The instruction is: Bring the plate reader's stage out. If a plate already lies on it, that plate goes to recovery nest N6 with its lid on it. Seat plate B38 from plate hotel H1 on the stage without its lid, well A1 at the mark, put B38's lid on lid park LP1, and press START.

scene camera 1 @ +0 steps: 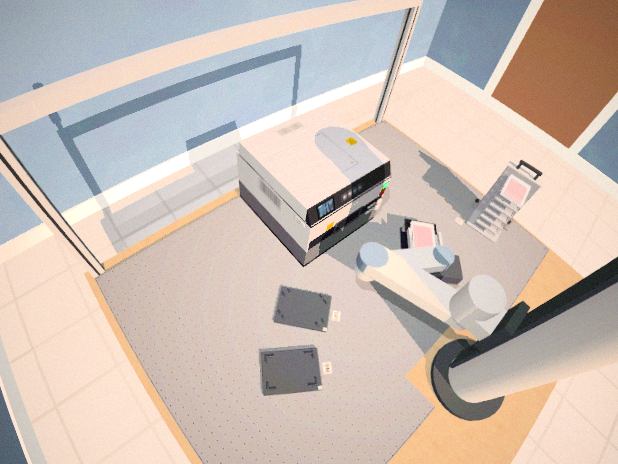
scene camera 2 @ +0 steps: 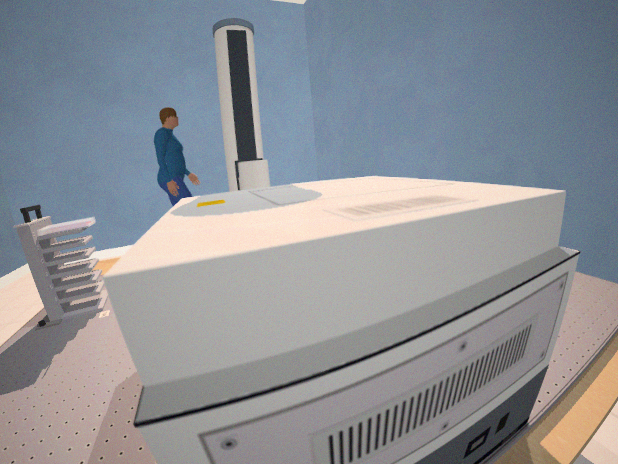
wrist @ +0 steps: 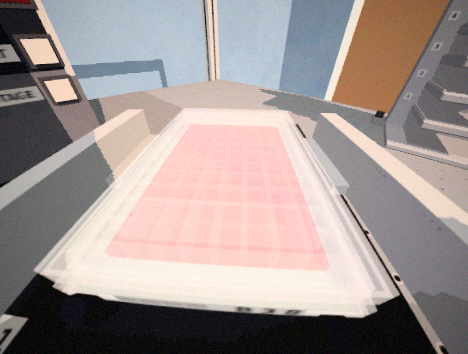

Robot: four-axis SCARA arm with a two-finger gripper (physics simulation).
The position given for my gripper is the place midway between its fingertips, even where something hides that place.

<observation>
In view: my gripper [wrist: 230,127] and a pale button [wrist: 40,51].
</observation>
